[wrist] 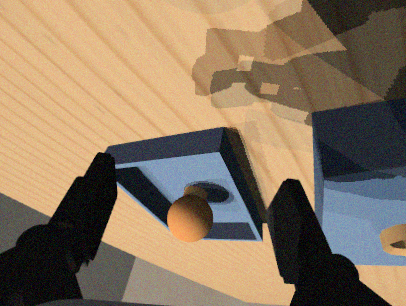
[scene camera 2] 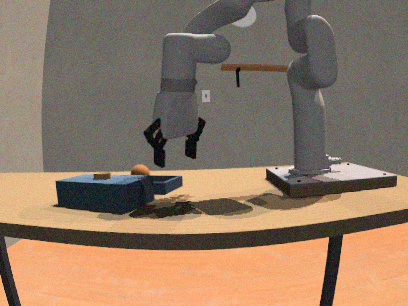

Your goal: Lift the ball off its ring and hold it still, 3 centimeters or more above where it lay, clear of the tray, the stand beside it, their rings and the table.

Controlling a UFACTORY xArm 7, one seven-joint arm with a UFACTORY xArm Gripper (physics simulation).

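Places are measured from the arm's base along level axes (x down, y left, z ahead), in millimetres.
Pixels of known places: gripper, fingertip midpoint: [wrist: 198, 185] [scene camera 2: 175, 161]; arm's base, link origin: [scene camera 2: 310, 171].
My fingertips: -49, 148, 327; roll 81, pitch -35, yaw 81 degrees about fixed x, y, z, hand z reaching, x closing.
Note:
For each thing: its middle in the pictures, then the offset to it from my fingertips, as dx, dy, dz. "pt": a spot on its surface instead. Level surfaces: height alone.
- orange ball, body centre: [wrist: 190, 218] [scene camera 2: 140, 174] +41, -78, +120
- blue tray, body centre: [wrist: 194, 200] [scene camera 2: 140, 183] +64, -78, +120
- tan ring, surface spot: [wrist: 392, 239] pt +15, +105, +121
- wooden table, surface height: dx +78
An orange ball [scene camera 2: 140, 170] [wrist: 190, 218] rests on its small ring [wrist: 196, 190] inside the blue tray [scene camera 2: 173, 185] [wrist: 167, 146]. The ring is mostly hidden under the ball. A blue stand [scene camera 2: 90, 194] [wrist: 350, 220] is beside the tray, with a tan ring [scene camera 2: 102, 176] [wrist: 392, 239] on its top. My gripper [scene camera 2: 175, 160] [wrist: 198, 185] is open and empty. It hangs above the tray's height, a little right of the ball in the scene view. In the wrist view the ball appears between the two fingers, lower than their tips.
The wooden table [scene camera 2: 225, 180] [wrist: 75, 75] bears the tray and stand. The arm's base plate [scene camera 2: 350, 175] is at the right. The stand rises higher than the tray and partly hides it in the scene view. The arm's shadow falls on the table and stand.

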